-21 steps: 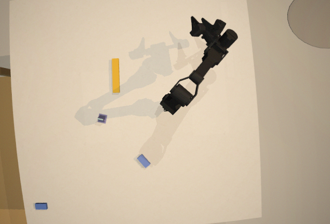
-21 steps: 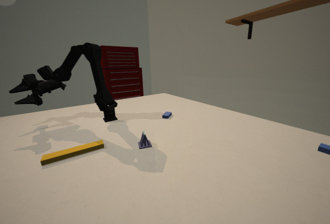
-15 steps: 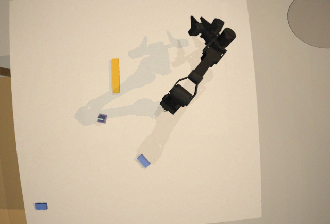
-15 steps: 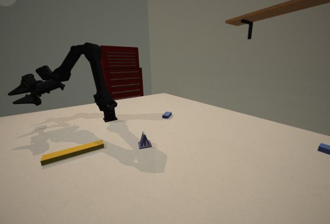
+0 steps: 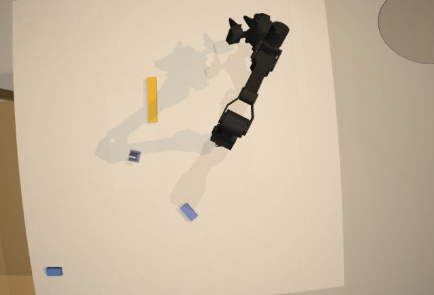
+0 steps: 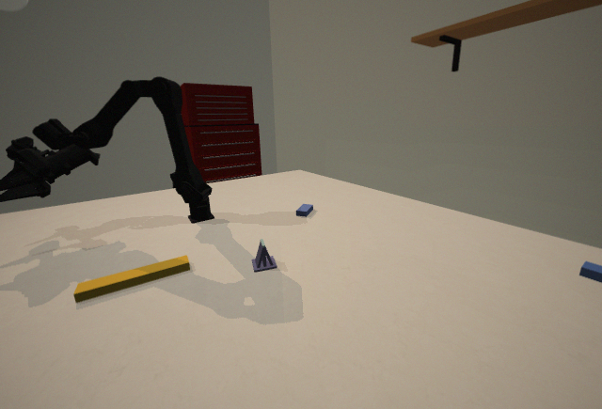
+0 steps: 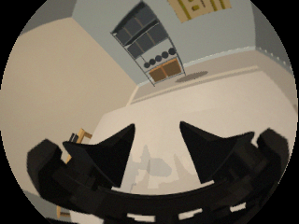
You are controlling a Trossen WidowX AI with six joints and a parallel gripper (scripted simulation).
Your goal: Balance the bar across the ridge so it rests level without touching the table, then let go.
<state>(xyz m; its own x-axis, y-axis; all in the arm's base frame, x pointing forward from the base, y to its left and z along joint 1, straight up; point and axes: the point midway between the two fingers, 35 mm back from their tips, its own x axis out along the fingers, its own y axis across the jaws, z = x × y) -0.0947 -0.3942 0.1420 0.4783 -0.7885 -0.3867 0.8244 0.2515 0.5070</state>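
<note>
My gripper tip is 34 cm short of the yellow bar, 25 cm to the right of it and 12 cm above it. Also, from my gripper tip: purple ridge (43 cm ahead, 47 cm to the left, 10 cm below).
</note>
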